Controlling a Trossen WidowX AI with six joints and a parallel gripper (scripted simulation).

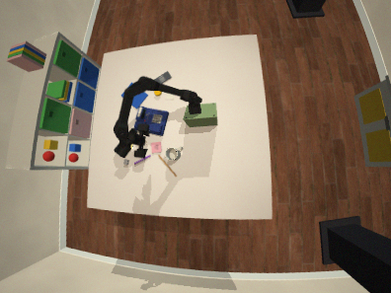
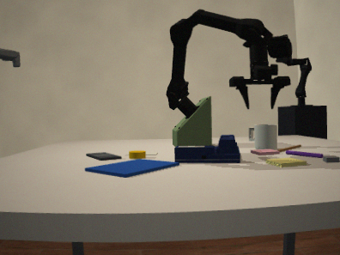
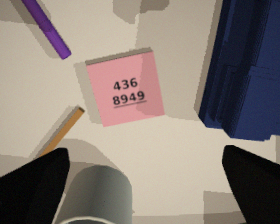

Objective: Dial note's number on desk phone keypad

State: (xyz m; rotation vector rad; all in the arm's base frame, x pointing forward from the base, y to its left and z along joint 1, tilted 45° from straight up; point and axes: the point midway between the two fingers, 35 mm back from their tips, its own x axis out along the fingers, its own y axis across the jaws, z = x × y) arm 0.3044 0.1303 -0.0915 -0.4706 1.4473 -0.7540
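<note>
My hand is 3 cm past the 8 key, 18 cm to the left of it and 15 cm above it. The rest, counted from my hand: mug: 13 cm behind, 7 cm to the left, 14 cm below; then purple pen: 11 cm ahead, 9 cm to the left, 17 cm below; then handset: 4 cm ahead, 12 cm to the right, 13 cm below.
</note>
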